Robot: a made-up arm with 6 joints. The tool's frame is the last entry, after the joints. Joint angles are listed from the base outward.
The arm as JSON. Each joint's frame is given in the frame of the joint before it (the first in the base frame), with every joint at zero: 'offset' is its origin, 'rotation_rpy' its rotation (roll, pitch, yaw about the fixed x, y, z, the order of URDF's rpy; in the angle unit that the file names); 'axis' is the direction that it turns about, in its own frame. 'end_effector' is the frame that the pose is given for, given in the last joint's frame.
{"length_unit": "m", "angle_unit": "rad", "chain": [
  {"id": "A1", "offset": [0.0, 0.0, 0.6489], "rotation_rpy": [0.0, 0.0, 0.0], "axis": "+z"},
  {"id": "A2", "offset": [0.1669, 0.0, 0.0], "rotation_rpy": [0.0, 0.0, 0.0], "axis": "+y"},
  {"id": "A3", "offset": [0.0, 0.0, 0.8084], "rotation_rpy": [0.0, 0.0, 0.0], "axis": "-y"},
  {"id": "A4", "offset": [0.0, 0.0, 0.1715], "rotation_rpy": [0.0, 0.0, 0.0], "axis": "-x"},
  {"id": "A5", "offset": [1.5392, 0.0, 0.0], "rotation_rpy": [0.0, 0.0, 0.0], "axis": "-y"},
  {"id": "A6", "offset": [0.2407, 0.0, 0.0], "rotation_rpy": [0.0, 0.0, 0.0], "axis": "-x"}
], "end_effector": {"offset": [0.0, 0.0, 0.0], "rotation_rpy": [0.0, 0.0, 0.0]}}
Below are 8 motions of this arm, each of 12 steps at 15 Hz.
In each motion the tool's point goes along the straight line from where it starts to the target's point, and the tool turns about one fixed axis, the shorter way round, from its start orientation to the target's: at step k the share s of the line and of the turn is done. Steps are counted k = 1, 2, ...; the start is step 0. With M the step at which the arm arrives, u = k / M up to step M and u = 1 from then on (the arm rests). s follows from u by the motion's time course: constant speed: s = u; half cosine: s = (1 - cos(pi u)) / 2; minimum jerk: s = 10 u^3 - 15 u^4 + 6 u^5.
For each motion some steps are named. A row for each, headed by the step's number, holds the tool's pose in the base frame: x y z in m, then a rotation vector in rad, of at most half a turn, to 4 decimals.
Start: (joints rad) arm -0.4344 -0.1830 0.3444 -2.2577 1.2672 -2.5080
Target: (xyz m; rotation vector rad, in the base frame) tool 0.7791 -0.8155 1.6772 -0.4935 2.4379 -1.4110
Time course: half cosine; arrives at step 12
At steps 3, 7, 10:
3: 1.1335 -0.7595 2.1892 -0.9034 1.3570 -0.9207
7: 0.9330 -0.7912 1.8995 -0.7173 1.9715 -1.2095
10: 0.8069 -0.8111 1.7174 -0.5400 2.3542 -1.3762

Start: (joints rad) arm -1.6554 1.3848 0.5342 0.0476 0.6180 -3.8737
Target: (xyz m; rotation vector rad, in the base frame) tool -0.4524 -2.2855 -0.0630 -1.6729 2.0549 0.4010
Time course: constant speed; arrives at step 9
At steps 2, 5, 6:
2: -0.2492 -2.3214 -0.2482 -1.6399 1.9180 -0.2715
5: -0.3363 -2.3060 -0.1688 -1.6655 1.9895 0.0113
6: -0.3653 -2.3009 -0.1424 -1.6703 2.0092 0.1075

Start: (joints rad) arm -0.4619 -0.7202 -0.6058 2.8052 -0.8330 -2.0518
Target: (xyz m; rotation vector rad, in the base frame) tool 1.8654 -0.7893 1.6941 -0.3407 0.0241 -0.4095
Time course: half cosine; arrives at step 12
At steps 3, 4, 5, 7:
3: 1.2327 -0.6493 1.7744 -0.7864 -0.5004 -0.9333
4: 1.3094 -0.6663 1.7646 -0.7332 -0.4349 -0.8709
5: 1.3988 -0.6861 1.7533 -0.6710 -0.3592 -0.7977
7: 1.5907 -0.7285 1.7290 -0.5362 -0.1993 -0.6394

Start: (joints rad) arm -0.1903 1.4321 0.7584 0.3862 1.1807 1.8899
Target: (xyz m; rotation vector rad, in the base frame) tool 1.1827 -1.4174 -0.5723 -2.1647 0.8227 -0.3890
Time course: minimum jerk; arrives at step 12
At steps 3, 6, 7, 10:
3: 2.3177 -0.4930 -0.0248 -2.1498 -0.3336 -0.3834
6: 1.8157 -0.9019 -0.2669 -2.2039 0.1745 -0.3943
7: 1.6215 -1.0600 -0.3606 -2.2048 0.3731 -0.3950
10: 1.2276 -1.3808 -0.5506 -2.1715 0.7767 -0.3901

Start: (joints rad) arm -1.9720 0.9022 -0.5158 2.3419 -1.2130 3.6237
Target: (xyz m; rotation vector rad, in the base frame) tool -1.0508 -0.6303 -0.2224 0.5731 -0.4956 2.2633
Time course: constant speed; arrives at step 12
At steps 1, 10, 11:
1: -0.7156 -1.1534 -0.3894 0.1625 0.5850 -2.7352
10: -0.9898 -0.7254 -0.2528 0.4719 -0.5409 2.4819
11: -1.0203 -0.6779 -0.2376 0.5243 -0.5184 2.3730

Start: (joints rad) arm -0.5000 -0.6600 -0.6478 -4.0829 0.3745 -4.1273
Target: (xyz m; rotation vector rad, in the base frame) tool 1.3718 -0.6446 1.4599 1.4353 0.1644 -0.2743
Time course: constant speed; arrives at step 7
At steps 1, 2, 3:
1: 1.3031 -0.6274 1.4332 1.8875 -0.0201 -0.3208
2: 1.3145 -0.6302 1.4376 1.8127 0.0126 -0.3135
3: 1.3260 -0.6331 1.4421 1.7377 0.0445 -0.3060

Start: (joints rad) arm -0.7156 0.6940 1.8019 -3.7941 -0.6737 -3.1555
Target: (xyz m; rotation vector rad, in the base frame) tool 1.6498 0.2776 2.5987 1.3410 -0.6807 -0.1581
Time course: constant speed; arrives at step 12
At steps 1, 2, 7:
1: 0.9094 -0.7587 2.9168 0.2146 -1.7897 -0.3133
2: 0.9767 -0.6645 2.8879 0.3341 -1.7057 -0.3026
7: 1.3133 -0.1934 2.7433 0.8812 -1.2323 -0.2384

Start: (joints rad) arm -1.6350 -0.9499 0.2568 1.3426 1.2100 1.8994
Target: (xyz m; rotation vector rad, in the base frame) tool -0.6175 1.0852 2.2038 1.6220 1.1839 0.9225
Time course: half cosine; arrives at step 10
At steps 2, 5, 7, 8, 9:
2: 0.1460 0.1993 2.6672 1.6361 -0.1716 0.4111
5: -0.1954 0.5955 2.4600 1.6940 0.4231 0.6541
7: -0.4435 0.8833 2.3094 1.6721 0.8679 0.8169
8: -0.5369 0.9917 2.2527 1.6489 1.0372 0.8746
9: -0.5968 1.0612 2.2163 1.6295 1.1463 0.9104

